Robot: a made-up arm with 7 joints.
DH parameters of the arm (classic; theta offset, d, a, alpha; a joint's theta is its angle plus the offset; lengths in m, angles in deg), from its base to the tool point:
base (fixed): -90 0.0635 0.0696 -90
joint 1: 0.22 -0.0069 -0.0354 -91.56
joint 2: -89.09 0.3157 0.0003 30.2
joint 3: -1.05 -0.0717 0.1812 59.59
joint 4: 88.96 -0.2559 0.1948 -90
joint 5: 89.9 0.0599 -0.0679 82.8
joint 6: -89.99 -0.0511 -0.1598 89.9
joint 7: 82.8 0.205 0.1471 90
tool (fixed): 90 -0.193 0 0
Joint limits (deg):
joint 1: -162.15..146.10
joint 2: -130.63..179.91
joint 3: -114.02..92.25
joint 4: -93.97..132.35
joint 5: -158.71..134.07
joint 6: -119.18..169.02
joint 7: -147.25..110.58
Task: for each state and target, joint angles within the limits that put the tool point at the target. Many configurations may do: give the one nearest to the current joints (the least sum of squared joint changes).
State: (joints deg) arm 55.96 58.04 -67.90 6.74 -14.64 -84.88 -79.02
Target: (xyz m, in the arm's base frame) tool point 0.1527 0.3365 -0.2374
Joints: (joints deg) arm 71.94 45.60 -81.19 -7.57 -16.23 -79.76 -84.53
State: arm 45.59 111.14 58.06 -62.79 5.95 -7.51 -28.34
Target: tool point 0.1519 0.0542 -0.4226
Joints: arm 9.18 125.01 69.60 -23.93 -24.27 7.28 -9.83
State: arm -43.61 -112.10 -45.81 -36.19 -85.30 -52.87 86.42
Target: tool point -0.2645 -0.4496 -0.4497
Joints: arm -92.25 -130.63 -85.32 -48.83 -59.05 -29.67 86.56
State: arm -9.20 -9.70 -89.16 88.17 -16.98 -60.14 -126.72
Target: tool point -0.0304 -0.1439 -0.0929
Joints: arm 0.17 -18.39 -90.21 71.51 -11.53 -54.44 -122.48
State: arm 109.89 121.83 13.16 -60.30 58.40 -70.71 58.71
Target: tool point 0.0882 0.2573 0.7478
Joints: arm 119.54 149.99 40.53 -65.12 40.91 -58.30 38.11
